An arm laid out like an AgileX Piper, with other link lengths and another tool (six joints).
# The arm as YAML. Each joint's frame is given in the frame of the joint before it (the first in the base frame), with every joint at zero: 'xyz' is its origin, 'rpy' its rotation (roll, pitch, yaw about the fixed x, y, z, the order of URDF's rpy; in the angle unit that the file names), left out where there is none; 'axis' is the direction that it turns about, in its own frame. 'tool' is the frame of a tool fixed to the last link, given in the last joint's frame.
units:
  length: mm
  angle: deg
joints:
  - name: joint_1
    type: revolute
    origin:
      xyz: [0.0, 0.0, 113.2]
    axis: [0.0, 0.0, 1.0]
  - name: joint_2
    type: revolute
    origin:
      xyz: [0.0, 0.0, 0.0]
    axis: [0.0, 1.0, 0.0]
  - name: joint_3
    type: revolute
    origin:
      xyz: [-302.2, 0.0, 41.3]
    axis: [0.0, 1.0, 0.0]
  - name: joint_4
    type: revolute
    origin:
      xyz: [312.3, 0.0, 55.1]
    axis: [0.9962, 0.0, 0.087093]
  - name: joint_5
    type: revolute
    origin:
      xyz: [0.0, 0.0, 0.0]
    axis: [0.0, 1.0, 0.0]
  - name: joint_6
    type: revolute
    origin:
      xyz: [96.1, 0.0, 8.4]
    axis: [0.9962, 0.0, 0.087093]
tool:
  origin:
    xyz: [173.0, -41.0, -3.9]
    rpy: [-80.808, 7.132, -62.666]
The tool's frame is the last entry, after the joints.
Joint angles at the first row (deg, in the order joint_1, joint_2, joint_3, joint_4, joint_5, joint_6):
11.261 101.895 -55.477 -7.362 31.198 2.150
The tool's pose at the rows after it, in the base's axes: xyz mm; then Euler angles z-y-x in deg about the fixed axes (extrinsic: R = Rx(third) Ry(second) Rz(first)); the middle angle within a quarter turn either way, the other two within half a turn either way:
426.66 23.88 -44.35 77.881 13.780 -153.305
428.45 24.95 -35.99 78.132 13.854 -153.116
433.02 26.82 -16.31 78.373 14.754 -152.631
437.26 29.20 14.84 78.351 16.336 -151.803
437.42 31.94 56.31 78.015 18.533 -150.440
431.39 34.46 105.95 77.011 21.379 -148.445
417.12 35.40 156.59 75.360 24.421 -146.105
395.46 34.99 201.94 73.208 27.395 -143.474
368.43 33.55 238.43 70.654 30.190 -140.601
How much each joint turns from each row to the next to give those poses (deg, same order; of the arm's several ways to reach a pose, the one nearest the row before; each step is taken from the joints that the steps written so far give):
-0.025 0.051 -0.361 0.278 0.576 -0.655
-0.025 -0.621 -1.042 0.630 1.647 -0.346
-0.023 -1.694 -1.819 0.770 2.735 -0.110
0.000 -2.987 -2.237 0.879 3.693 -0.049
-0.001 -4.386 -2.305 1.121 4.418 -0.027
0.001 -5.718 -2.113 1.221 4.642 -0.020
0.000 -6.539 -1.526 1.067 4.421 -0.006
0.001 -6.937 -0.628 0.977 3.759 0.000
0.000 -7.208 0.533 0.916 2.843 0.002

